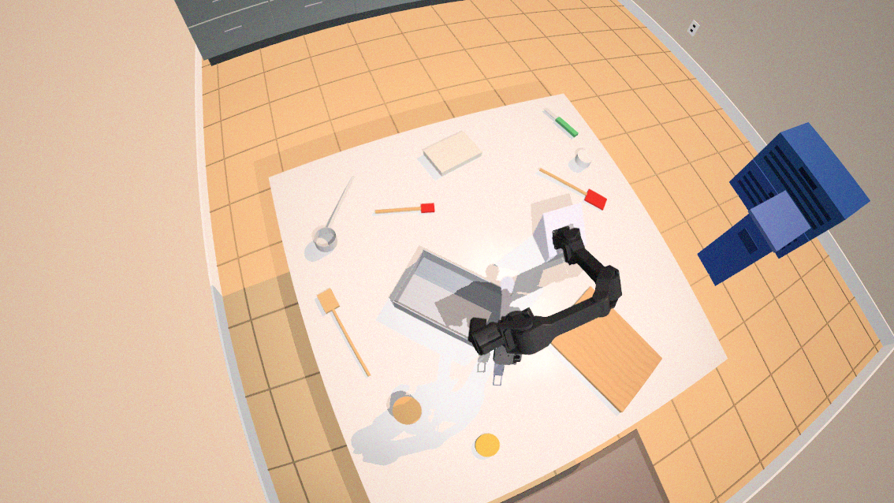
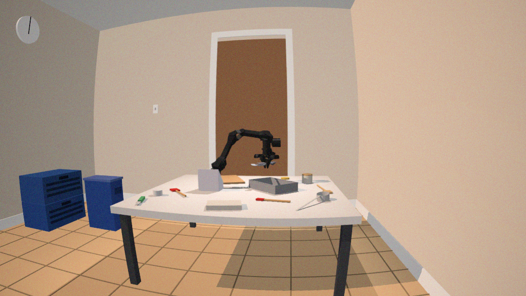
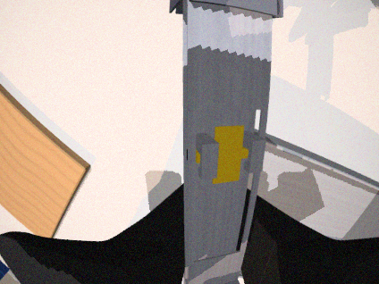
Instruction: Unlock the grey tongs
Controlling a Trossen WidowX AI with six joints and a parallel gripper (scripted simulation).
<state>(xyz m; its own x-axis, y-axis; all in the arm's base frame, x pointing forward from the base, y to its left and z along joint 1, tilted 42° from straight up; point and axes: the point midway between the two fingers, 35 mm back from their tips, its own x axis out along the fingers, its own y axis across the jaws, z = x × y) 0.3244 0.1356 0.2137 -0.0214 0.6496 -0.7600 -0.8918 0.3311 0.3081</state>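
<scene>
Right now the yellow lock piece is 4 cm above my gripper tip, 3 cm to the left of it and 2 cm ahead of it. From my gripper tip the other things lie so: grey roasting tin 17 cm to the right, 9 cm below, 7 cm ahead; then yellow disc 27 cm to the left, 12 cm ahead, 11 cm below; then jar 30 cm ahead, 10 cm to the left, 9 cm below.
</scene>
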